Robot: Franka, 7 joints.
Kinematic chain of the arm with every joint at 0, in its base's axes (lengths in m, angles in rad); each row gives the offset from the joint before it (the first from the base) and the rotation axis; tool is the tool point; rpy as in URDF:
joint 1: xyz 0 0 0.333 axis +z
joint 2: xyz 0 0 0 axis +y
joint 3: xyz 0 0 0.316 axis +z
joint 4: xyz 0.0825 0 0 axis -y
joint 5: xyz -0.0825 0 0.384 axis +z
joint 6: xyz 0 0 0 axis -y
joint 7: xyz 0.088 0 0 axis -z
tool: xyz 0 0 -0.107 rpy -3.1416 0 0
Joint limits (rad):
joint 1: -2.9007..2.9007
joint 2: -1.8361..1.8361
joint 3: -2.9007..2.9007
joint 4: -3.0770..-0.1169
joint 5: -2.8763..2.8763
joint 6: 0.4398..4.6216
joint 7: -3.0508..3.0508
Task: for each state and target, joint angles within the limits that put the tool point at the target. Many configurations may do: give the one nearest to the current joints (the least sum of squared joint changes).
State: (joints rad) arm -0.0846 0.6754 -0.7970 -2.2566 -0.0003 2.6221 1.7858
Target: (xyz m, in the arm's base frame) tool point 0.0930 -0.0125 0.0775
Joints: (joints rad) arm 0.2217 0.4300 -0.1857 -3.0408 0.0842 2.2510 1.7858
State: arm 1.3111 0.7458 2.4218 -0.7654 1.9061 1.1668 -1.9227
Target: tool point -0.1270 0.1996 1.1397
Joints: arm 1.4309 0.5226 2.3526 -0.6386 2.0935 1.8626 -1.9227
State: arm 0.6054 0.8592 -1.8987 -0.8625 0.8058 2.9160 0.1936
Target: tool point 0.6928 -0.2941 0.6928
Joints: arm 0.1896 1.1517 -1.6699 -0.9270 0.7757 2.7945 0.1936
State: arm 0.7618 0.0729 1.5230 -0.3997 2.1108 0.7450 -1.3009
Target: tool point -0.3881 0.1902 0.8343
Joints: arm 0.5290 -0.2410 1.5263 -1.1811 1.7621 0.5469 -1.3009
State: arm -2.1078 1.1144 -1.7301 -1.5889 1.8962 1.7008 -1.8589
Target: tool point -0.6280 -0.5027 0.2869
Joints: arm -1.8784 1.4525 -1.4634 -1.0634 2.0051 1.8017 -1.8589
